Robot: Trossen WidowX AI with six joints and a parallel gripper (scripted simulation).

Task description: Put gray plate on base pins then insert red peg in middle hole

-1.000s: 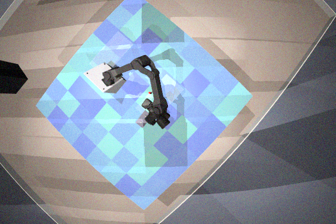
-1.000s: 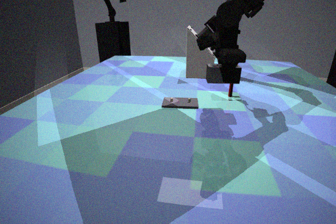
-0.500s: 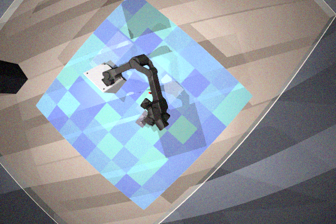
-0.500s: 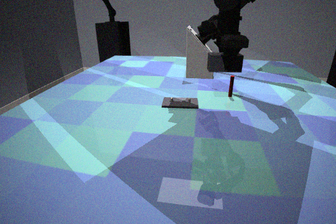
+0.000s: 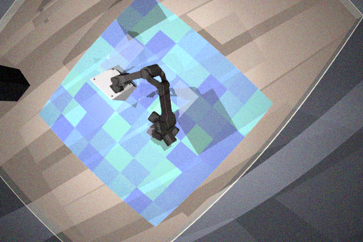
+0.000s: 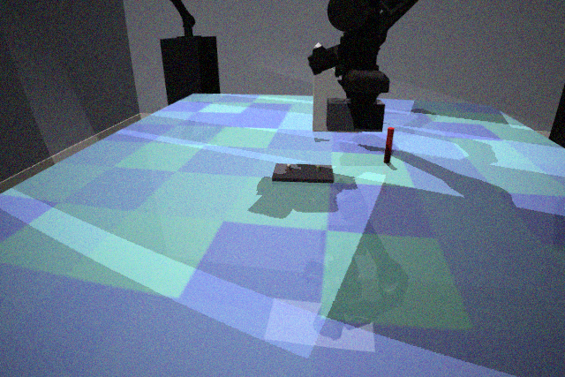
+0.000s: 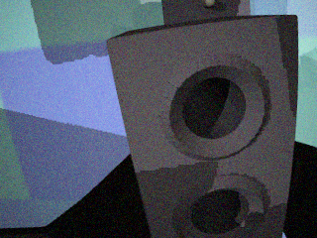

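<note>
Right now the gray base is 110 mm below my gripper tip, 100 mm to the right of it and 20 mm behind it. The rest, counted from my gripper tip: plate: 30 mm above; then red peg: 130 mm behind, 80 mm to the left, 80 mm below.
</note>
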